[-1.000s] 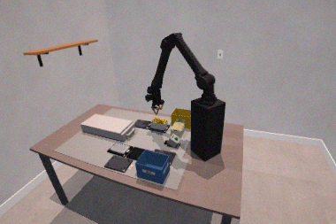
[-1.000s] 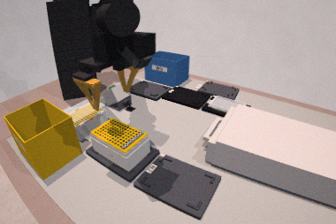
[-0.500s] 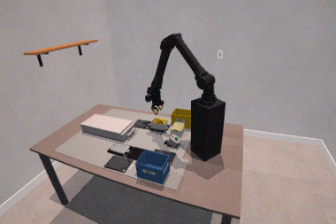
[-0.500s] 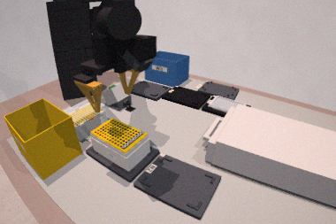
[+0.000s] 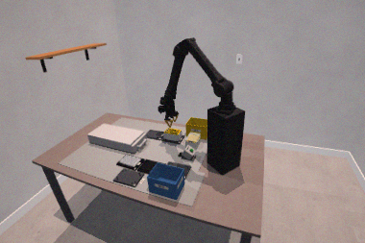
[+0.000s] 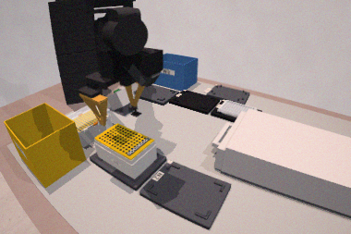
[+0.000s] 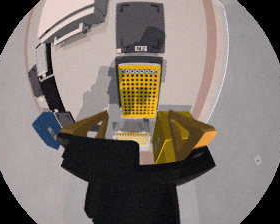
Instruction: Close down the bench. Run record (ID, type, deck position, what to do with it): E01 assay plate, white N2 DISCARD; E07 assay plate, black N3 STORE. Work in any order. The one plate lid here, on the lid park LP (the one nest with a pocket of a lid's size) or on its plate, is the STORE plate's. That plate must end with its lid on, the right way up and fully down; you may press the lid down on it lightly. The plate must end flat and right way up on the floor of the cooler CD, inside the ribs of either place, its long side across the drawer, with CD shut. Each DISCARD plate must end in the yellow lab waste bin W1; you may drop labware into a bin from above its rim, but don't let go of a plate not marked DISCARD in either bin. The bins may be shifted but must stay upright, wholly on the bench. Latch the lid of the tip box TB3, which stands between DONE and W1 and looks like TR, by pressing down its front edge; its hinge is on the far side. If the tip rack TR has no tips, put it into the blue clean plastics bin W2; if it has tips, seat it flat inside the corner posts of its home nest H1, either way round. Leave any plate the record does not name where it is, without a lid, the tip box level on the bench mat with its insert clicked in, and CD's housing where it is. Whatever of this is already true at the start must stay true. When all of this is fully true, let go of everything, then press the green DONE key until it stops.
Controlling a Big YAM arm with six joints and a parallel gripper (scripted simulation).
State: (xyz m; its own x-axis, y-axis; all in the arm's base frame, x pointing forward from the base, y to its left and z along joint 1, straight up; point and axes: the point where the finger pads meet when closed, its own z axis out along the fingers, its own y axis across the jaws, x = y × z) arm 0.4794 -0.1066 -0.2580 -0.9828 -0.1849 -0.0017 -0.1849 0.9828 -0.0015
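The tip rack TR is 10 mm to the right of my hand and 90 mm below it. Also, from my hand: DONE key block: 240 mm behind, 150 mm to the left, 90 mm below; then yellow bin W1: 150 mm behind, 160 mm to the right, 110 mm below; then plate lid: 250 mm ahead, 240 mm to the left, 120 mm below.
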